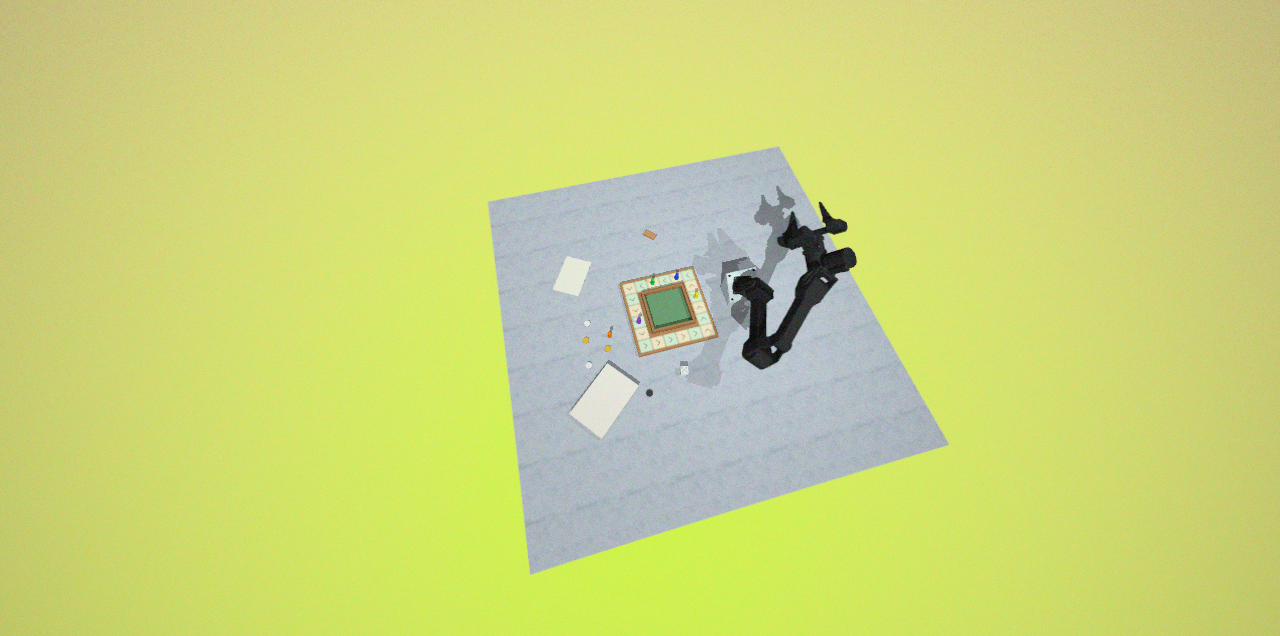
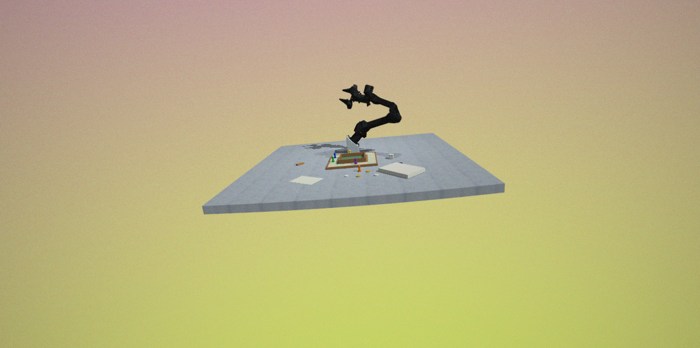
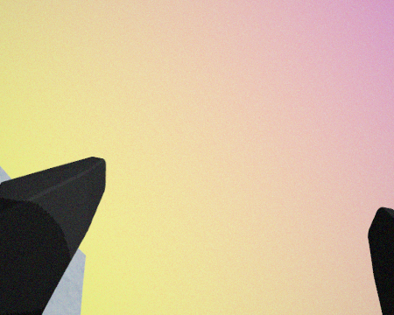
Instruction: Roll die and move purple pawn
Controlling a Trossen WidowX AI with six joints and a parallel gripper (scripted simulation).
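My gripper tip is now 390 mm short of the white die, 380 mm above it and 340 mm to the right of it. From my gripper tip the other things lie so: blue pawn 360 mm below, 360 mm ahead, 10 mm to the right; then green pawn 450 mm ahead, 360 mm below; then green tray 410 mm ahead, 380 mm below, 110 mm to the left.
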